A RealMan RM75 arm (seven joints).
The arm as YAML. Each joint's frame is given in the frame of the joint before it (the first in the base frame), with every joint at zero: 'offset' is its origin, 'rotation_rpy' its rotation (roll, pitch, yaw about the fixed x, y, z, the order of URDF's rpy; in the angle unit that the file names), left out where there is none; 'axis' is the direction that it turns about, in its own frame. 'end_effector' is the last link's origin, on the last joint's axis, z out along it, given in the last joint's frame.
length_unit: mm
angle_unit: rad
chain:
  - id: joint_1
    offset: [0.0, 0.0, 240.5]
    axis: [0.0, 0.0, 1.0]
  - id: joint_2
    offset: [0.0, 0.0, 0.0]
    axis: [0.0, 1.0, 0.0]
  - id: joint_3
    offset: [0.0, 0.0, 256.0]
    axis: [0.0, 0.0, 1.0]
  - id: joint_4
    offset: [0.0, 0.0, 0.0]
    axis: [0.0, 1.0, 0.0]
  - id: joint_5
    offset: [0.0, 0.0, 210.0]
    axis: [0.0, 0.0, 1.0]
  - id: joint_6
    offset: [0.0, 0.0, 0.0]
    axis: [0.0, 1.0, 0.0]
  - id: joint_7
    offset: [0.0, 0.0, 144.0]
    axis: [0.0, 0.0, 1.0]
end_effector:
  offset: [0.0, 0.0, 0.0]
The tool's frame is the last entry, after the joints.
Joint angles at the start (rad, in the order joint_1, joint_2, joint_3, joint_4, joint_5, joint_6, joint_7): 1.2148 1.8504 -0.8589 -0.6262 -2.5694 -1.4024 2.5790
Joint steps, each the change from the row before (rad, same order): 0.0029 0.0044 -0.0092 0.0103 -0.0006 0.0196 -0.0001; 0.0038 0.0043 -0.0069 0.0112 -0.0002 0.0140 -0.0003; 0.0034 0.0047 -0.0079 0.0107 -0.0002 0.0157 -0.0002; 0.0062 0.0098 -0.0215 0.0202 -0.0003 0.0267 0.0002; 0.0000 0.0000 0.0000 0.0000 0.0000 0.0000 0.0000; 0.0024 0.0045 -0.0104 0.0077 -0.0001 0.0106 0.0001; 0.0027 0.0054 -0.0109 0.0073 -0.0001 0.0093 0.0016; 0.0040 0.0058 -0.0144 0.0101 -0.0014 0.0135 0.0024; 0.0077 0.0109 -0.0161 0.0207 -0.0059 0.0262 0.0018; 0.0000 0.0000 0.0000 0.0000 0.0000 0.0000 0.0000; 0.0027 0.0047 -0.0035 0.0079 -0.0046 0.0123 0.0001
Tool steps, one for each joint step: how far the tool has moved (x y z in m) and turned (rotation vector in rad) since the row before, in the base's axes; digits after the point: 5 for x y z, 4 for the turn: 0.00008 0.00113 -0.00377 0.0047 -0.0057 0.0029; -0.00015 0.00042 -0.00394 -0.0005 -0.0038 0.0014; -0.00006 0.00051 -0.00404 0.0009 -0.0045 0.0020; 0.00024 0.00004 -0.00862 -0.0039 -0.0144 0.0044; 0.00000 0.00000 0.00000 0.0000 0.0000 0.0000; 0.00011 -0.00019 -0.00377 -0.0024 -0.0072 0.0026; -0.00011 -0.00052 -0.00421 -0.0040 -0.0070 0.0017; 0.00000 -0.00030 -0.00484 -0.0029 -0.0109 0.0025; 0.00037 -0.00032 -0.00838 -0.0025 -0.0150 0.0032; 0.00000 0.00000 0.00000 0.0000 0.0000 0.0000; 0.00039 0.00013 -0.00308 0.0016 -0.0056 0.0016
